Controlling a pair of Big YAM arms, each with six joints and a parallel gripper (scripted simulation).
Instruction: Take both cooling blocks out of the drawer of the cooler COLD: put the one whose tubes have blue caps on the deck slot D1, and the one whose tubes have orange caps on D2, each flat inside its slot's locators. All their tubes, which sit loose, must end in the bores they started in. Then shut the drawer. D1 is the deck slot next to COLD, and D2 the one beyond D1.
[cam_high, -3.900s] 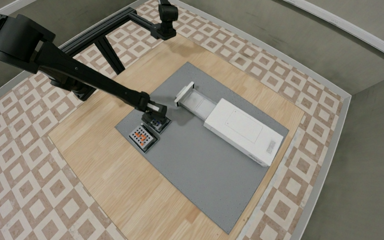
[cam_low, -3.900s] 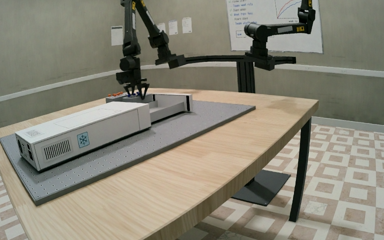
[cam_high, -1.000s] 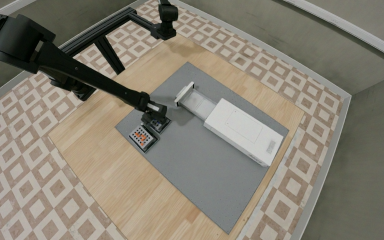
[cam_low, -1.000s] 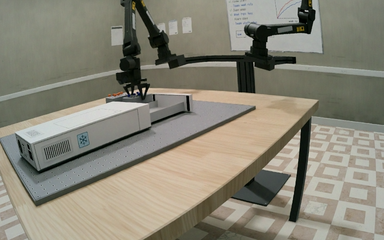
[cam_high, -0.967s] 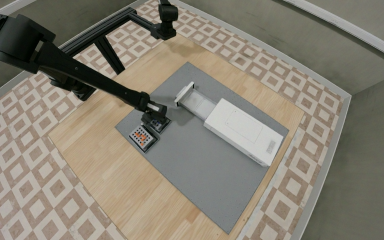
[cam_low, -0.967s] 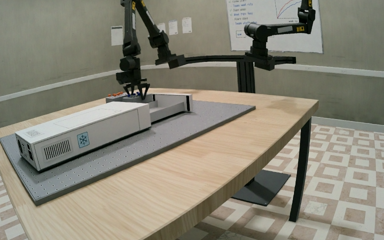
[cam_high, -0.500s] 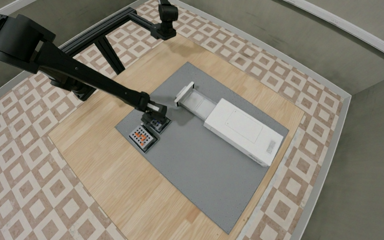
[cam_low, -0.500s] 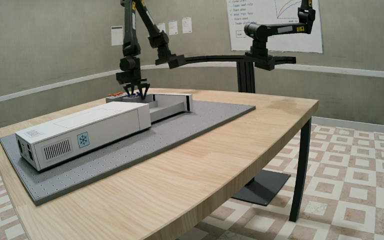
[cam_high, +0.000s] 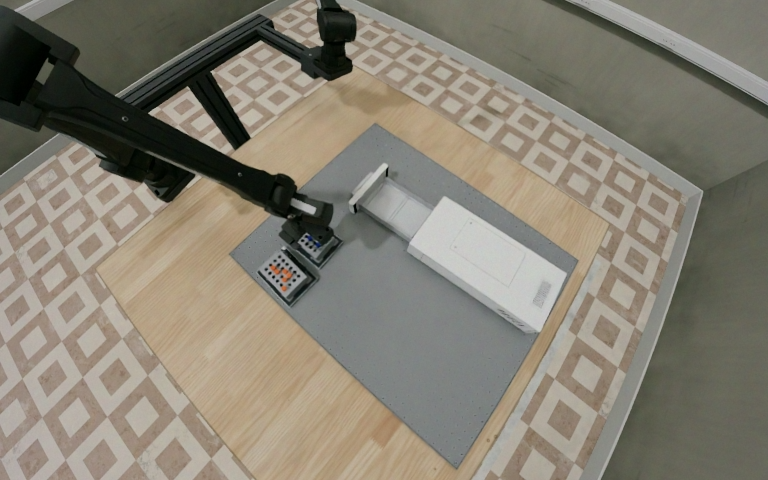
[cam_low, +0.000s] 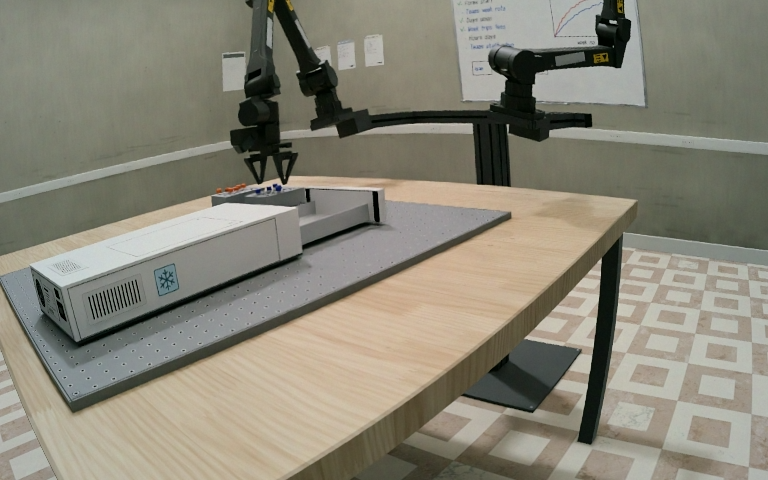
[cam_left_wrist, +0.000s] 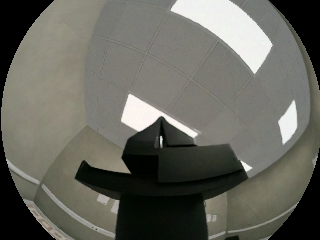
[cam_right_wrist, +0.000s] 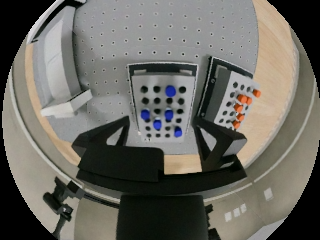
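Observation:
My right gripper is now 1 cm past the dark deck slot D1 and 7 cm above it. Round my right hand: dark deck slot D2: 2 cm ahead, 14 cm to the right, 7 cm below; white cooler: 28 cm ahead, 28 cm to the left, 4 cm below.

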